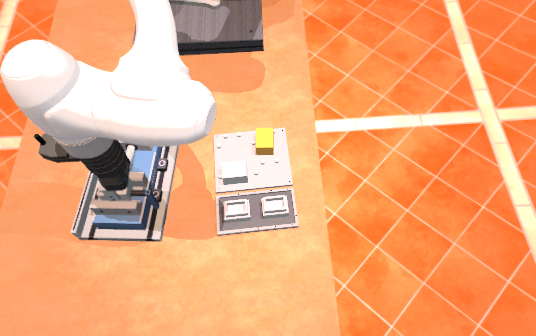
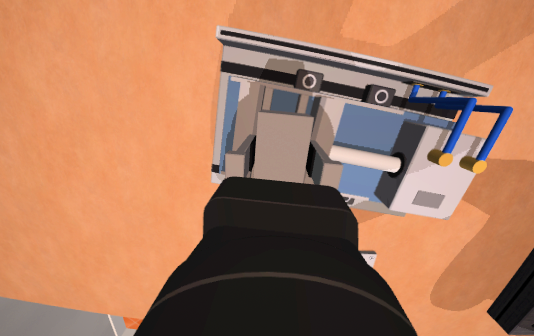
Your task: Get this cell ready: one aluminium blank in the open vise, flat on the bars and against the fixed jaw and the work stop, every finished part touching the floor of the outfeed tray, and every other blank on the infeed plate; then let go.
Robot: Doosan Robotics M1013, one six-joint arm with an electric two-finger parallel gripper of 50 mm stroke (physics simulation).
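Frame: origin at the arm's base, x left, y back, z up, level; metres.
Where they show: gripper, fingertip midpoint: (image 1: 116, 188) (image 2: 281, 149).
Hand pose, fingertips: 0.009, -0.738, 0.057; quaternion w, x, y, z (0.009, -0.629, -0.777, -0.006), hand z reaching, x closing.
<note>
Things, the pixels of their centre, and the offset from my fingertips, as dx, dy, dz. "spot": a spot on its surface instead.
- grey aluminium blank, body centre: (image 2: 281, 146) (image 1: 116, 189) -0.002, +0.000, -0.002
- blue vise, body centre: (image 2: 335, 143) (image 1: 128, 174) -0.013, +0.064, -0.051
- pale blank, body centre: (image 1: 234, 172) +0.235, +0.116, -0.075
- infeed plate, body centre: (image 1: 251, 159) +0.265, +0.172, -0.097
- yellow block, body centre: (image 1: 264, 141) +0.293, +0.217, -0.075
- white cylinder housing, surface spot: (image 2: 437, 175) spot: -0.020, +0.155, -0.005
My gripper (image 1: 118, 194) (image 2: 281, 149) points down over the vise and is shut on a grey aluminium blank (image 2: 285, 135). The blank is between the two fingers, over the gap between the vise jaws. Ends of two light bars (image 2: 267, 98) (image 2: 303, 104) show past its far edge. Whether it touches the bars, the fixed jaw or the stop cannot be told. The blue vise (image 1: 120, 220) (image 2: 367, 122) stands in a pale pan. Two hollowed parts (image 1: 236, 209) (image 1: 274, 205) sit in the dark outfeed tray (image 1: 256, 215). A pale blank (image 1: 234, 171) lies on the infeed plate (image 1: 277, 175).
A yellow block (image 1: 264, 141) stands at the back of the infeed plate. Black blocks with ringed faces (image 2: 309, 81) (image 2: 381, 96) line the vise's side. Blue pipes (image 2: 459, 127) rise by the white cylinder housing (image 2: 437, 175). A dark base plate (image 1: 225, 30) lies at the back.
</note>
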